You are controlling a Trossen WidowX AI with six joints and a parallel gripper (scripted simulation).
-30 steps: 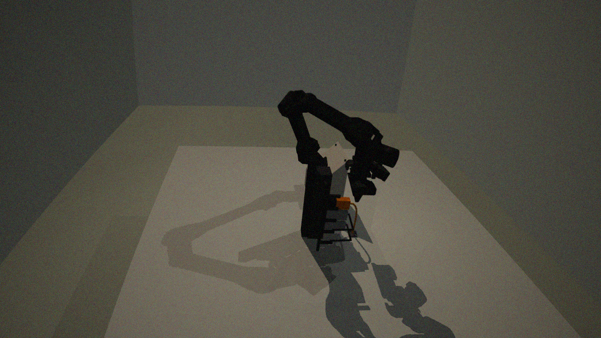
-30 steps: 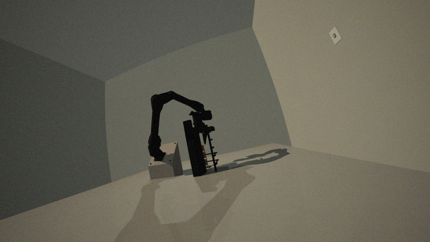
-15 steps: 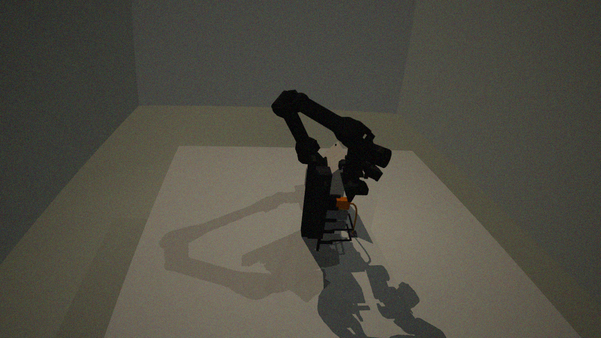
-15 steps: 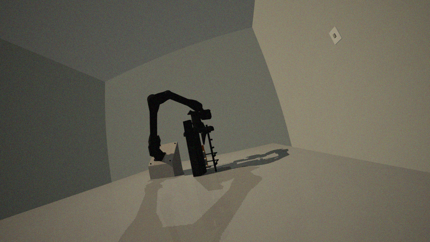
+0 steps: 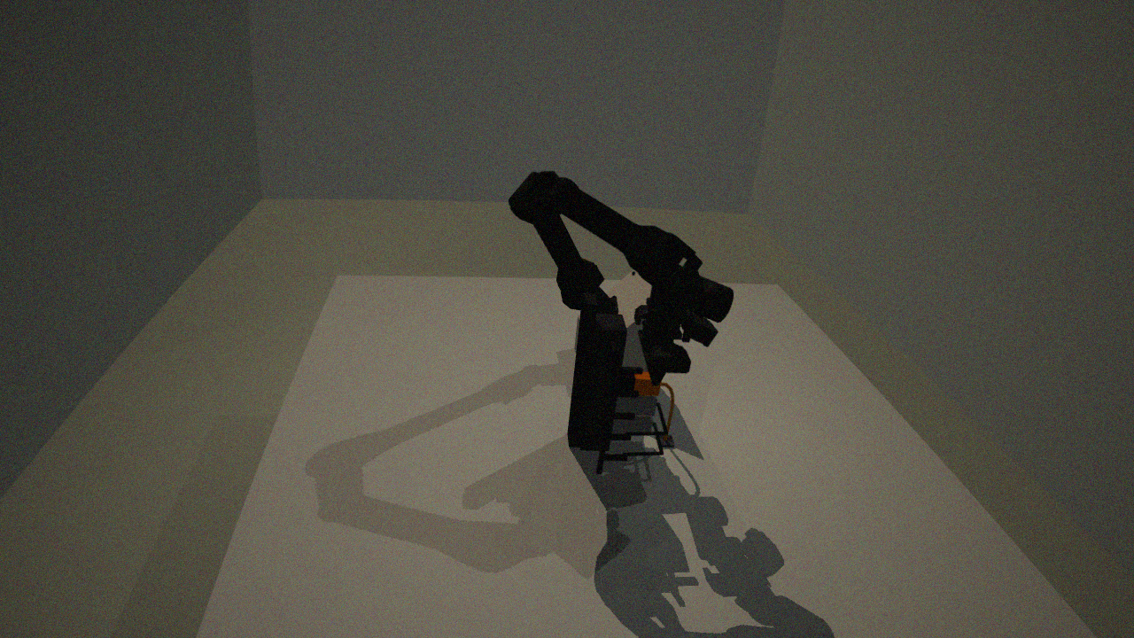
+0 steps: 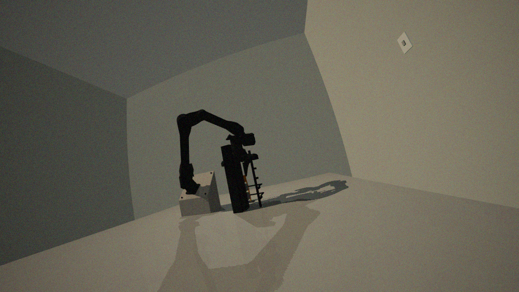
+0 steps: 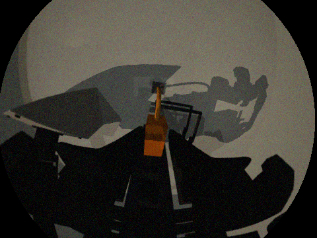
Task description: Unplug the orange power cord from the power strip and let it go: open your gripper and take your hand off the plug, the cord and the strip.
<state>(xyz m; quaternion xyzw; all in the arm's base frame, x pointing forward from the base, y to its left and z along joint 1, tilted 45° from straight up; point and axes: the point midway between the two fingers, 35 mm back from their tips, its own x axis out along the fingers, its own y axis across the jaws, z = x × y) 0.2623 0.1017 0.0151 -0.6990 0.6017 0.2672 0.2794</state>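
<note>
Now: gripper tip 30 mm to the left of the orange plug.
</note>
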